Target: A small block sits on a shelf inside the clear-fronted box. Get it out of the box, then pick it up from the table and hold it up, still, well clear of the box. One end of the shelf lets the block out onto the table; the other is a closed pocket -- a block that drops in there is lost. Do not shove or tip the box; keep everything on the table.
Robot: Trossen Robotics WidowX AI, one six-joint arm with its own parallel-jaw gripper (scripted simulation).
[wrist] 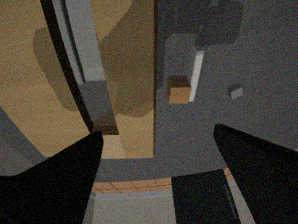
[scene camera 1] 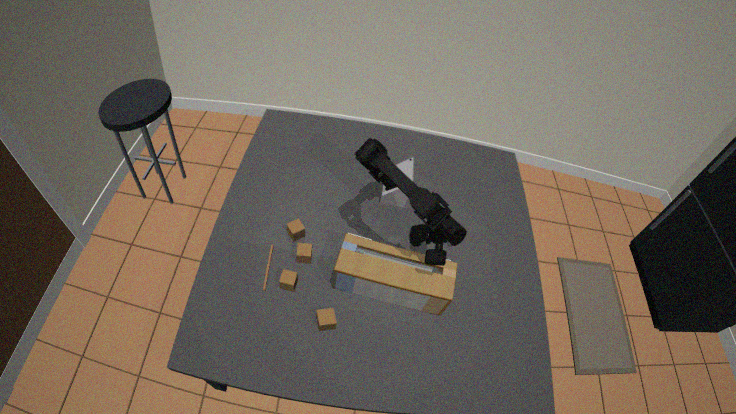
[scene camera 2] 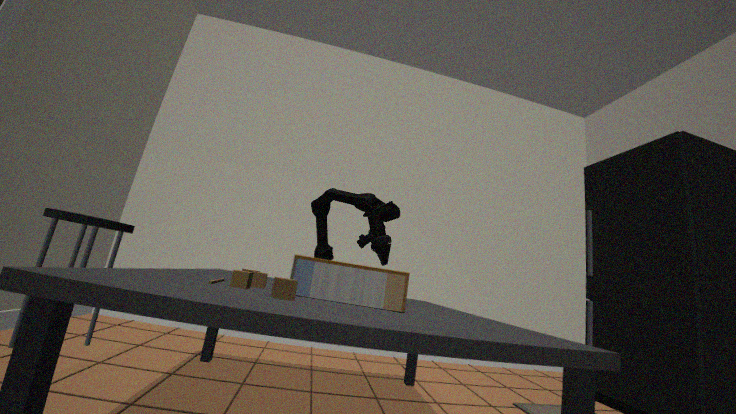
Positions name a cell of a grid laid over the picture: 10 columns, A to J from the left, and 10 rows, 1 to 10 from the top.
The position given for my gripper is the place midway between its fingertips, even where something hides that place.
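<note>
My gripper (scene camera 1: F7), (scene camera 2: F7), (wrist: F6). A box (scene camera 1: F7), (wrist: C4).
</note>
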